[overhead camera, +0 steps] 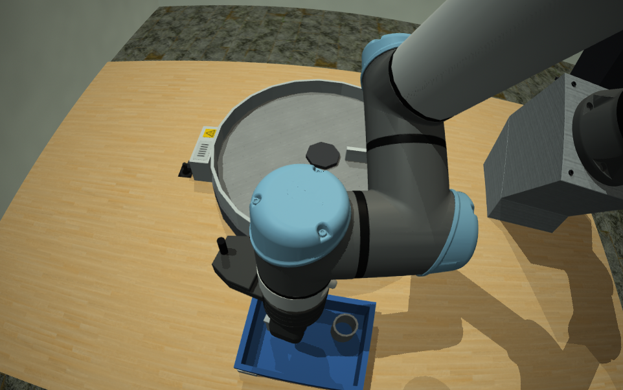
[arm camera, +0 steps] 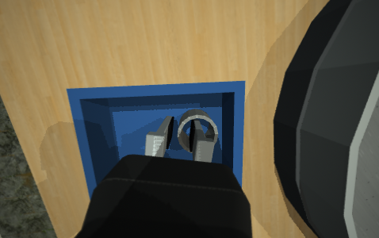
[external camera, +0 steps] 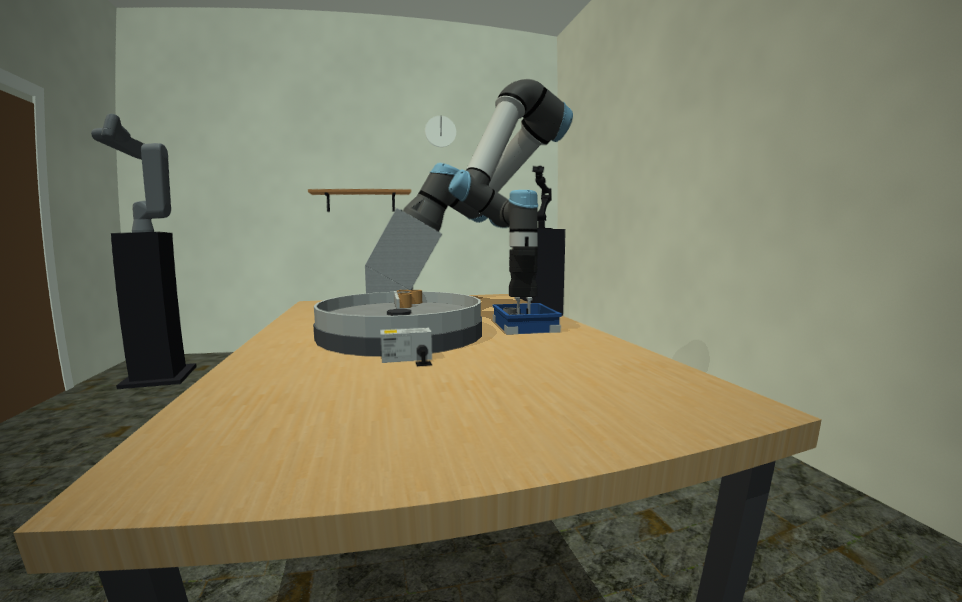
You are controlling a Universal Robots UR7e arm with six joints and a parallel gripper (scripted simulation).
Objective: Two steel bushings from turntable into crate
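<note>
Now: the blue crate 40 mm behind my hand, 30 mm to the left of it and 20 mm below it. Also, from my hand: turntable (70 mm behind, 320 mm to the right, 10 mm above).
</note>
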